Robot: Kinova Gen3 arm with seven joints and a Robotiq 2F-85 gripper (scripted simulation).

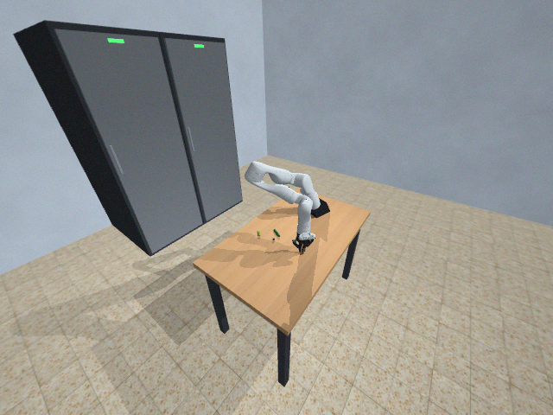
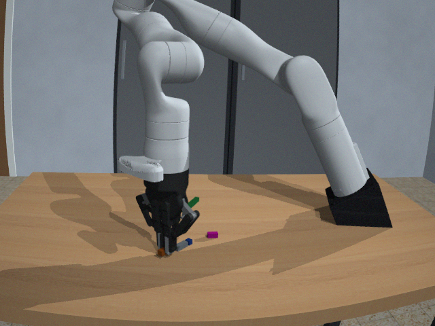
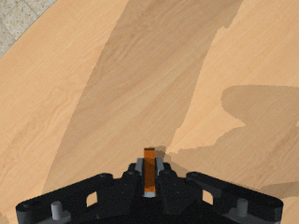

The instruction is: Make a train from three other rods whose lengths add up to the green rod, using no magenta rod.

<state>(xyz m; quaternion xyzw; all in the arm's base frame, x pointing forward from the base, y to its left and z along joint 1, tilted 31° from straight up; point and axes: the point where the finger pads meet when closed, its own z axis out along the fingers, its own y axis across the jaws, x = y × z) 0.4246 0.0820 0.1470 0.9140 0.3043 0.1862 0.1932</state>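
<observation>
Right now my hand is 3 cm past the grey rod, 2 cm to the left of it and 2 cm above it. Round my hand: orange rod: 2 cm below; green rod: 21 cm to the right, 12 cm behind, 2 cm below; magenta rod: 11 cm behind, 5 cm to the right, 2 cm below.
</observation>
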